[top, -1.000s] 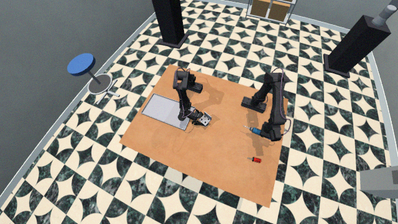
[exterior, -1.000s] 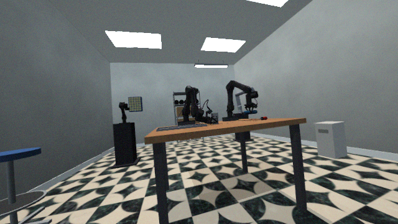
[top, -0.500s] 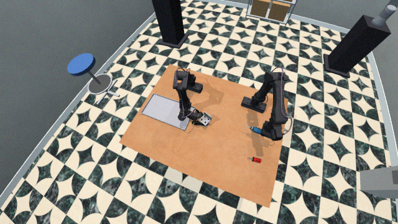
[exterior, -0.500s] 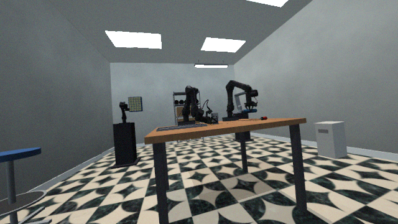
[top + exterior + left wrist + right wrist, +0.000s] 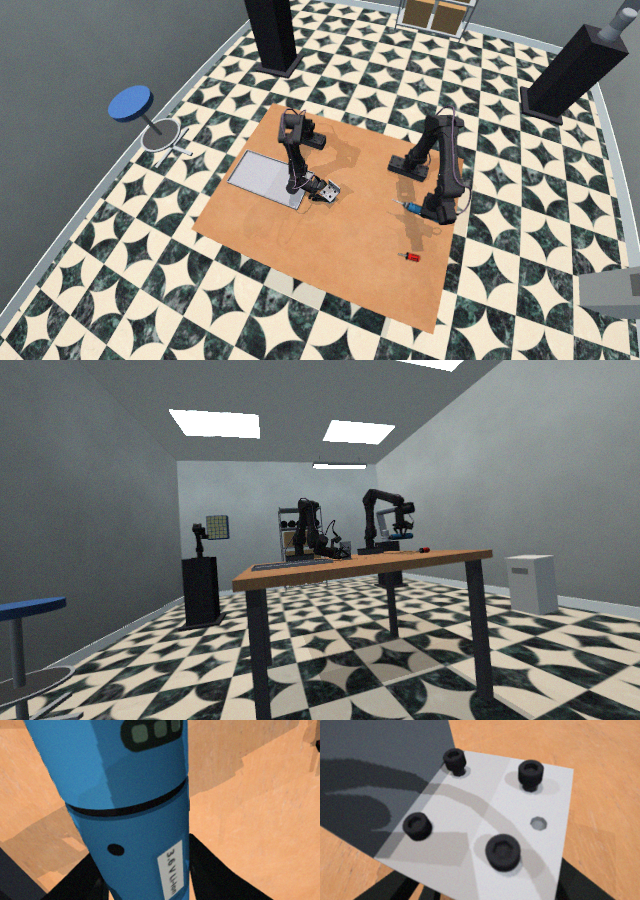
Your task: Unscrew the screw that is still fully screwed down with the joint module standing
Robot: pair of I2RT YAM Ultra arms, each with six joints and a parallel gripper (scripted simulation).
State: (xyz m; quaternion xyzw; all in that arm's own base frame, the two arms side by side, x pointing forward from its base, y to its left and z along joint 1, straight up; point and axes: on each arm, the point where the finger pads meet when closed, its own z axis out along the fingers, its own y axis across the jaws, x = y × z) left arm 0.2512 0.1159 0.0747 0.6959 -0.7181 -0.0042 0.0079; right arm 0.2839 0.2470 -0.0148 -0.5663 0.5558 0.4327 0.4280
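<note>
My right hand is right at the round joint module. Round my right hand: grey mat (330 mm to the right, 20 mm below, 10 mm ahead); grey bracket (50 mm above); screw (50 mm above, 20 mm to the right, 10 mm ahead).
</note>
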